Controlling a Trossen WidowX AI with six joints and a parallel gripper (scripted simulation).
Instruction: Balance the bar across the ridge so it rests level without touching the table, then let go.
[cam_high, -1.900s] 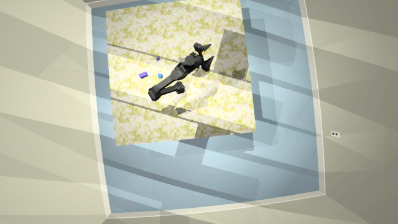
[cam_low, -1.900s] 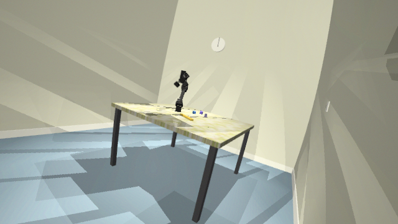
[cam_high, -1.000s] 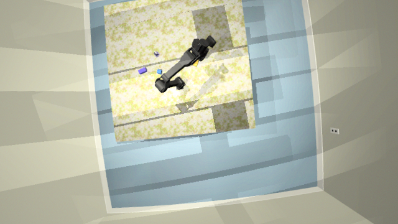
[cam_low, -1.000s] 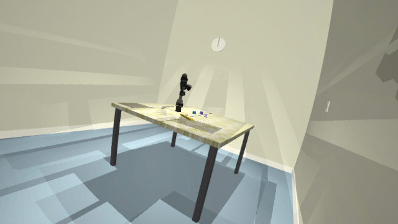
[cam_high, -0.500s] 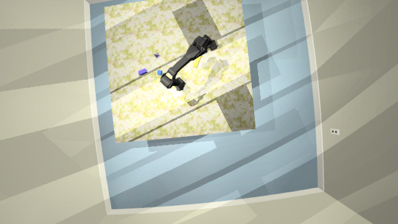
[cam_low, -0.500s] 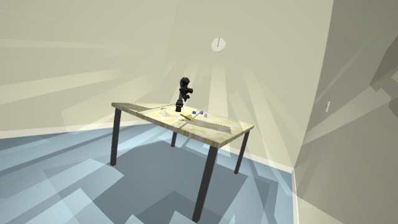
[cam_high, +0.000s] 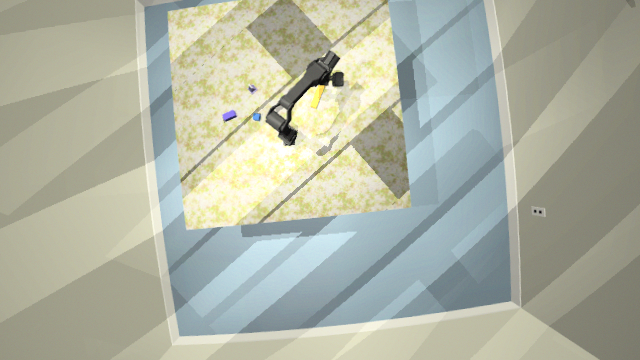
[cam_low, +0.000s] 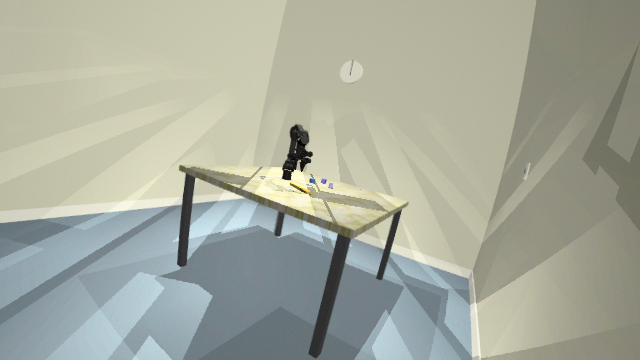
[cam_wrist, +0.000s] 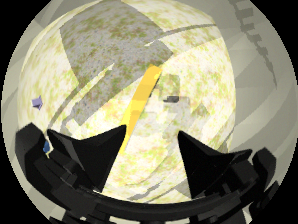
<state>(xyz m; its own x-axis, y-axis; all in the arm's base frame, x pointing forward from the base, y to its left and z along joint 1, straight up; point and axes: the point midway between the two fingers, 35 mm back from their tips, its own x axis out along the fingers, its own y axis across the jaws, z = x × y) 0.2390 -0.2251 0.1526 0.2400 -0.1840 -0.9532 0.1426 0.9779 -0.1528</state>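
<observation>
The yellow bar is 20 mm ahead of my gripper tip, 20 mm to the left of it and 110 mm below it. From my gripper tip the other things lie so: purple block (80 mm behind, 550 mm to the left, 100 mm below); then small blue cube (110 mm behind, 390 mm to the left, 100 mm below).
</observation>
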